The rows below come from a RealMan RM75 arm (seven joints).
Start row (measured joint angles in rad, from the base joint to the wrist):
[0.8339 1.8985 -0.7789 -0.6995 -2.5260 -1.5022 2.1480]
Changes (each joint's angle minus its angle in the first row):
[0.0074 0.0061 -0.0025 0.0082 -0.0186 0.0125 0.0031]
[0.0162 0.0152 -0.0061 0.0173 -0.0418 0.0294 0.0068]
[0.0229 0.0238 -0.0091 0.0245 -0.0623 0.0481 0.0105]
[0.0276 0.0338 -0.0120 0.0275 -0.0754 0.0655 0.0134]
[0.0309 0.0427 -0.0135 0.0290 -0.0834 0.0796 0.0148]
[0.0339 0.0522 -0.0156 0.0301 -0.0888 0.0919 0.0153]
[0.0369 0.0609 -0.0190 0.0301 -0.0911 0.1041 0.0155]
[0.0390 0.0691 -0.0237 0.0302 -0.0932 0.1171 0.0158]
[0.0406 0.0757 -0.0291 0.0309 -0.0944 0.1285 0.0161]
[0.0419 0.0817 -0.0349 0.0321 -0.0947 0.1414 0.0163]
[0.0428 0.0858 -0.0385 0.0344 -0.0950 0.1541 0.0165]
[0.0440 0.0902 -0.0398 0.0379 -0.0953 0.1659 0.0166]
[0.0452 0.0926 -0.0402 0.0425 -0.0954 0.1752 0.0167]
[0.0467 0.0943 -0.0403 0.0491 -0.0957 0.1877 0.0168]
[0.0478 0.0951 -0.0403 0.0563 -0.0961 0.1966 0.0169]
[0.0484 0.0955 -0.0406 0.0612 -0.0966 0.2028 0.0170]
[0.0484 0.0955 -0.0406 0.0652 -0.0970 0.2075 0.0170]
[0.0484 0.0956 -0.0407 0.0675 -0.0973 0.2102 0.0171]
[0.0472 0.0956 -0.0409 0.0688 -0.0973 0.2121 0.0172]
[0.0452 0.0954 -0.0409 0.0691 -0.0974 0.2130 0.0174]
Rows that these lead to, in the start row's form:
[0.8413 1.9046 -0.7814 -0.6913 -2.5446 -1.4897 2.1511]
[0.8501 1.9137 -0.7850 -0.6822 -2.5678 -1.4728 2.1548]
[0.8568 1.9223 -0.7880 -0.6750 -2.5883 -1.4541 2.1585]
[0.8615 1.9323 -0.7909 -0.6720 -2.6014 -1.4367 2.1614]
[0.8648 1.9412 -0.7924 -0.6705 -2.6094 -1.4226 2.1628]
[0.8678 1.9507 -0.7945 -0.6694 -2.6148 -1.4103 2.1633]
[0.8708 1.9594 -0.7979 -0.6694 -2.6171 -1.3981 2.1635]
[0.8729 1.9676 -0.8026 -0.6693 -2.6192 -1.3851 2.1638]
[0.8745 1.9742 -0.8080 -0.6686 -2.6204 -1.3737 2.1641]
[0.8758 1.9802 -0.8138 -0.6674 -2.6207 -1.3608 2.1643]
[0.8767 1.9843 -0.8174 -0.6651 -2.6210 -1.3481 2.1645]
[0.8779 1.9887 -0.8187 -0.6616 -2.6213 -1.3363 2.1646]
[0.8791 1.9911 -0.8191 -0.6570 -2.6214 -1.3270 2.1647]
[0.8806 1.9928 -0.8192 -0.6504 -2.6217 -1.3145 2.1648]
[0.8817 1.9936 -0.8192 -0.6432 -2.6221 -1.3056 2.1649]
[0.8823 1.9940 -0.8195 -0.6383 -2.6226 -1.2994 2.1650]
[0.8823 1.9940 -0.8195 -0.6343 -2.6230 -1.2947 2.1650]
[0.8823 1.9941 -0.8196 -0.6320 -2.6233 -1.2920 2.1651]
[0.8811 1.9941 -0.8198 -0.6307 -2.6233 -1.2901 2.1652]
[0.8791 1.9939 -0.8198 -0.6304 -2.6234 -1.2892 2.1654]

